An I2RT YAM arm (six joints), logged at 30 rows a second.
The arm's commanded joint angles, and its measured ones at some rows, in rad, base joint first. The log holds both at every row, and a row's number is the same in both.
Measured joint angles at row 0:
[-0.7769, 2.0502, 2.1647, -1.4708, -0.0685, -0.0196]
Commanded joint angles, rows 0 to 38:
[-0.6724, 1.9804, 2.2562, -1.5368, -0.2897, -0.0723]
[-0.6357, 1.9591, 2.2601, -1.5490, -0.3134, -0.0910]
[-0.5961, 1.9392, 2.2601, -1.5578, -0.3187, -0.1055]
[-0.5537, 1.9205, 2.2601, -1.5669, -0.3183, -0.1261]
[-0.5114, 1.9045, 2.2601, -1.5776, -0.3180, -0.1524]
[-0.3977, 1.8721, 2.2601, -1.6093, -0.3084, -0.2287]
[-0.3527, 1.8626, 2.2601, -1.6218, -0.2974, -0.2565]
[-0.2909, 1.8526, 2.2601, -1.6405, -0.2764, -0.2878]
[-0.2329, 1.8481, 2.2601, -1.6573, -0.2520, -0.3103]
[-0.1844, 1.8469, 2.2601, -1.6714, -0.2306, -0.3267]
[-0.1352, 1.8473, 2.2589, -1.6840, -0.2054, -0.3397]
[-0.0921, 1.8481, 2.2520, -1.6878, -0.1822, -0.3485]
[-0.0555, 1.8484, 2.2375, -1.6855, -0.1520, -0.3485]
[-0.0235, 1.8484, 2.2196, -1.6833, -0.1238, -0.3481]
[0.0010, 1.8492, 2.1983, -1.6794, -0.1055, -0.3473]
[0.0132, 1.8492, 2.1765, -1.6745, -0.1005, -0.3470]
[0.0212, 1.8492, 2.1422, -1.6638, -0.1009, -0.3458]
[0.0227, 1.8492, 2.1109, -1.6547, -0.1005, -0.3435]
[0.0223, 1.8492, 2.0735, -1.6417, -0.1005, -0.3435]
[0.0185, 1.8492, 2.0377, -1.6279, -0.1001, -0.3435]
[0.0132, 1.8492, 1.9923, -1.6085, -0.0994, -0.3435]
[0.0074, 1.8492, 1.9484, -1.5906, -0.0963, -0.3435]
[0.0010, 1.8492, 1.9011, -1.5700, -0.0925, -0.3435]
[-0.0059, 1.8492, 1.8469, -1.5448, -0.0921, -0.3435]
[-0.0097, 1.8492, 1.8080, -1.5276, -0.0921, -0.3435]
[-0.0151, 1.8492, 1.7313, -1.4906, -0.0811, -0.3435]
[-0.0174, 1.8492, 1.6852, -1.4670, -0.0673, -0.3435]
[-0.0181, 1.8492, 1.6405, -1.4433, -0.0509, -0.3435]
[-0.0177, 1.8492, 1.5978, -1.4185, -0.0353, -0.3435]
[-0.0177, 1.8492, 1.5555, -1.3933, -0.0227, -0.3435]
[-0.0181, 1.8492, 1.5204, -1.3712, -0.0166, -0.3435]
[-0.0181, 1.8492, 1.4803, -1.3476, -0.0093, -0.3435]
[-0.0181, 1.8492, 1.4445, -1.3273, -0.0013, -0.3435]
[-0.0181, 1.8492, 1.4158, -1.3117, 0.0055, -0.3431]
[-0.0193, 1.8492, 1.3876, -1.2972, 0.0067, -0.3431]
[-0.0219, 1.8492, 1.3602, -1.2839, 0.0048, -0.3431]
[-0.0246, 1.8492, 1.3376, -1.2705, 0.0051, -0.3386]
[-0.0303, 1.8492, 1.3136, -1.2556, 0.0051, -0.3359]
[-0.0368, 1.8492, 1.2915, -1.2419, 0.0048, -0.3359]
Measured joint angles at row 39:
[-0.0208, 1.8587, 1.3510, -1.2694, -0.0208, -0.3340]
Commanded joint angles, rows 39 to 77:
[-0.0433, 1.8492, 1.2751, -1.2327, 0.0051, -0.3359]
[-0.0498, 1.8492, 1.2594, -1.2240, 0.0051, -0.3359]
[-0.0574, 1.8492, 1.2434, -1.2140, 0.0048, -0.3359]
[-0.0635, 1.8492, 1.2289, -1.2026, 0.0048, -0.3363]
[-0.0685, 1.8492, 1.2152, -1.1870, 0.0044, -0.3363]
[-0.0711, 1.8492, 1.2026, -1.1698, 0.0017, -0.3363]
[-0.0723, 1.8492, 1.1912, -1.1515, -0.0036, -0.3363]
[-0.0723, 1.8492, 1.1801, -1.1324, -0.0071, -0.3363]
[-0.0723, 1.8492, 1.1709, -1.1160, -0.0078, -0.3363]
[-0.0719, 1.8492, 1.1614, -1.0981, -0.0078, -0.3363]
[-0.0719, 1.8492, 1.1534, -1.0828, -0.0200, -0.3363]
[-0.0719, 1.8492, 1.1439, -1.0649, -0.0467, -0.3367]
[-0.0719, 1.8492, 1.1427, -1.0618, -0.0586, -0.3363]
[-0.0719, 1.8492, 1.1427, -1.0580, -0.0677, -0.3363]
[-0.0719, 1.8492, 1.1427, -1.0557, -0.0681, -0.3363]
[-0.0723, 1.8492, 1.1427, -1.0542, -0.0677, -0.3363]
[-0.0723, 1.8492, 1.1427, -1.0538, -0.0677, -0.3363]
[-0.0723, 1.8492, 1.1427, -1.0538, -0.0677, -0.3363]
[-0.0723, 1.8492, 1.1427, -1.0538, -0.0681, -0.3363]
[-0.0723, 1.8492, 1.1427, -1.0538, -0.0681, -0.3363]
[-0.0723, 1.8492, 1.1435, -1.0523, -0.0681, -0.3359]
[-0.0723, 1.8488, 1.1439, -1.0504, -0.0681, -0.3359]
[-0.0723, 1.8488, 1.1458, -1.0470, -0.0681, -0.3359]
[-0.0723, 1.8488, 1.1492, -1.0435, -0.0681, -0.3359]
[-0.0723, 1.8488, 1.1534, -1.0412, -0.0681, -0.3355]
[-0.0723, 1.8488, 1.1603, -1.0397, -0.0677, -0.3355]
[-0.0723, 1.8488, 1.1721, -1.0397, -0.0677, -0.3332]
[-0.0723, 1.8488, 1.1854, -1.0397, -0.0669, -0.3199]
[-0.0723, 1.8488, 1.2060, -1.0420, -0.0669, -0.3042]
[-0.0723, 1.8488, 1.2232, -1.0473, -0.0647, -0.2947]
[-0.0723, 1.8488, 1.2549, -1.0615, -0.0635, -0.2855]
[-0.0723, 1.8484, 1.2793, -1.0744, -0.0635, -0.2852]
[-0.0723, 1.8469, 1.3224, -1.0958, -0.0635, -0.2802]
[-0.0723, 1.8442, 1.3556, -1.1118, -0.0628, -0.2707]
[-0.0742, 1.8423, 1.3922, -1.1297, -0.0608, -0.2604]
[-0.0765, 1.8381, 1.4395, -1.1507, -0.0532, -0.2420]
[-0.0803, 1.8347, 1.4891, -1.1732, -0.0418, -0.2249]
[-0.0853, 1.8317, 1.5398, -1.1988, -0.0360, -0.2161]
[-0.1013, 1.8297, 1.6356, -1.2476, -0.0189, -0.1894]
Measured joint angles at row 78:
[-0.0765, 1.8587, 1.4666, -1.1858, -0.0555, -0.2676]
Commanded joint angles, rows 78 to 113:
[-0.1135, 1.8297, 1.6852, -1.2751, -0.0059, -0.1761]
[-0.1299, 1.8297, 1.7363, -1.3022, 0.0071, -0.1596]
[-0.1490, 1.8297, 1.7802, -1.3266, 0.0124, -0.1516]
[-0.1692, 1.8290, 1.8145, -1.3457, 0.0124, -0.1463]
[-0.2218, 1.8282, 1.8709, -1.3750, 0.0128, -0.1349]
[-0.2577, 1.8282, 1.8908, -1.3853, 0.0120, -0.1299]
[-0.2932, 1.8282, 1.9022, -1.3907, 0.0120, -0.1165]
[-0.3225, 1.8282, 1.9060, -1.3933, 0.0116, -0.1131]
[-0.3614, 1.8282, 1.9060, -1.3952, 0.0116, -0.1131]
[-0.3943, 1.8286, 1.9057, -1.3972, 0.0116, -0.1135]
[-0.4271, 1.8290, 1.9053, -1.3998, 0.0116, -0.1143]
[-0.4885, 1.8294, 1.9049, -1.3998, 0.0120, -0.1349]
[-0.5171, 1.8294, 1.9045, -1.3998, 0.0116, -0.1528]
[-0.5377, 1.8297, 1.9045, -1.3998, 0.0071, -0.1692]
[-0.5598, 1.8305, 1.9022, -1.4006, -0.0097, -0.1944]
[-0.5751, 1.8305, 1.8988, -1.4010, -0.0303, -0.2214]
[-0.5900, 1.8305, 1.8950, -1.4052, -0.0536, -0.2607]
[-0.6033, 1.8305, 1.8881, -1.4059, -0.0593, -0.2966]
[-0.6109, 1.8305, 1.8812, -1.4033, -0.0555, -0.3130]
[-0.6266, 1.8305, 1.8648, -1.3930, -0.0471, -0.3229]
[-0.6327, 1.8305, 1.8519, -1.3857, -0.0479, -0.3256]
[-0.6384, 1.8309, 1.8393, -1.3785, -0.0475, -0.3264]
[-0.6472, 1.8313, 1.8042, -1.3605, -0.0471, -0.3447]
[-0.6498, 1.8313, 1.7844, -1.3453, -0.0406, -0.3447]
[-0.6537, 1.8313, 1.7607, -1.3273, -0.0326, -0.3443]
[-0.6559, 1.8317, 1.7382, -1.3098, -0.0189, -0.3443]
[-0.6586, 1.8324, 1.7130, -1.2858, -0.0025, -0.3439]
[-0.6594, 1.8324, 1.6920, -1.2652, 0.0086, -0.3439]
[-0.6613, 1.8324, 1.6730, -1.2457, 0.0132, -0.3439]
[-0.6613, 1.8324, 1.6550, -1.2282, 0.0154, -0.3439]
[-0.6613, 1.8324, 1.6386, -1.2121, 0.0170, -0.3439]
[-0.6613, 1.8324, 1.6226, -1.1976, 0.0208, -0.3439]
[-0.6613, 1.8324, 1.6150, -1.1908, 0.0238, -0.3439]
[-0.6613, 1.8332, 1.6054, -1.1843, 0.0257, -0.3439]
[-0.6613, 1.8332, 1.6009, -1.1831, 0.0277, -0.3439]
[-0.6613, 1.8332, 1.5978, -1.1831, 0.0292, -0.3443]
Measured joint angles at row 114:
[-0.6628, 1.8473, 1.6184, -1.1858, 0.0143, -0.3267]
